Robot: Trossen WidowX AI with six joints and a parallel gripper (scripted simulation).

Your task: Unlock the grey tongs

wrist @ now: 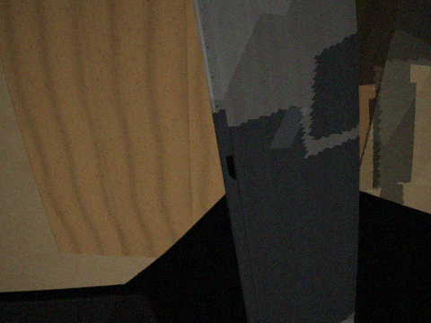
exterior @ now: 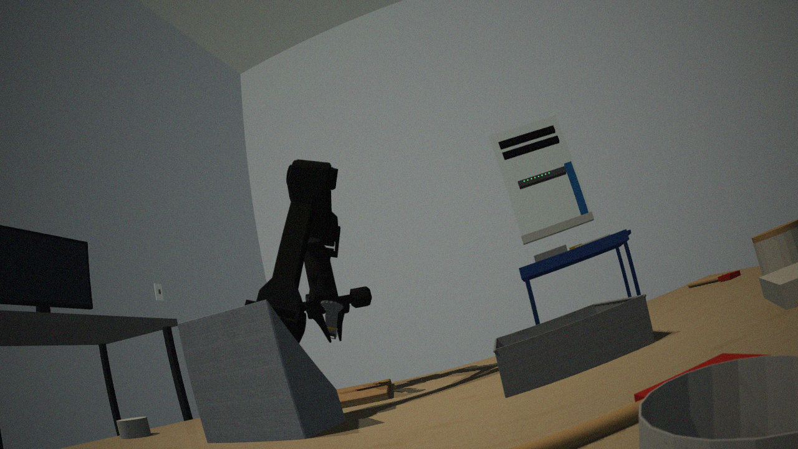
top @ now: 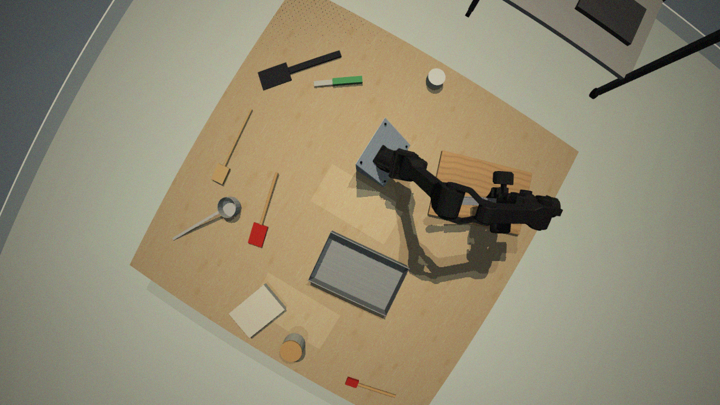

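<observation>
Now: gripper tip 40 mm past the wooden board, 10 mm to the right of it and 120 mm above it. Also, from my gripper tip: green-handled tool 110 mm behind, 670 mm to the right, 120 mm below; then roasting tin 440 mm ahead, 220 mm to the right, 100 mm below; then red spatula 460 mm ahead, 630 mm to the right, 120 mm below.
</observation>
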